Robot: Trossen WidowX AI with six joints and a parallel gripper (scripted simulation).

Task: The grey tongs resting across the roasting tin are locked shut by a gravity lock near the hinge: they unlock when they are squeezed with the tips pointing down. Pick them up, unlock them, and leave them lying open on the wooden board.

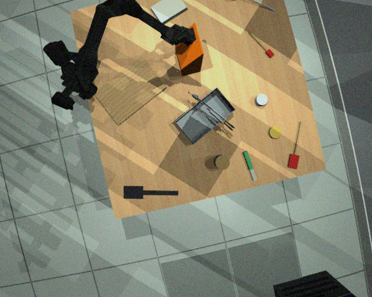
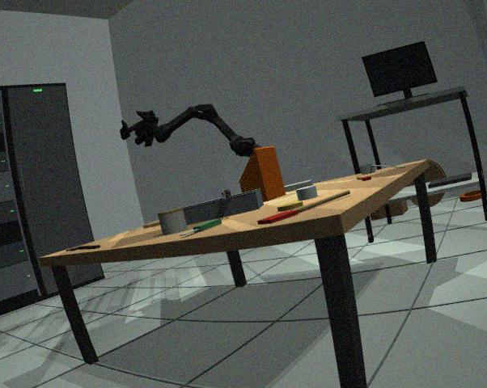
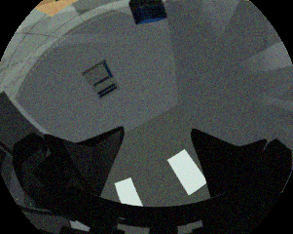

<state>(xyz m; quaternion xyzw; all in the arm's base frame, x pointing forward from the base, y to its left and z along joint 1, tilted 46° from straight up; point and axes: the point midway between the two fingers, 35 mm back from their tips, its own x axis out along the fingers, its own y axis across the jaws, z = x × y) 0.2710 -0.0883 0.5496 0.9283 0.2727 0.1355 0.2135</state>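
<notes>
Now: the grey roasting tin 80 mm ahead of my gripper tip, 440 mm to the left of it and 480 mm below it. From my gripper tip the other things lie so: wooden board (180 mm behind, 60 mm to the left, 500 mm below); black spatula (430 mm ahead, 10 mm to the left, 510 mm below); green-handled tool (430 mm ahead, 630 mm to the left, 500 mm below).
</notes>
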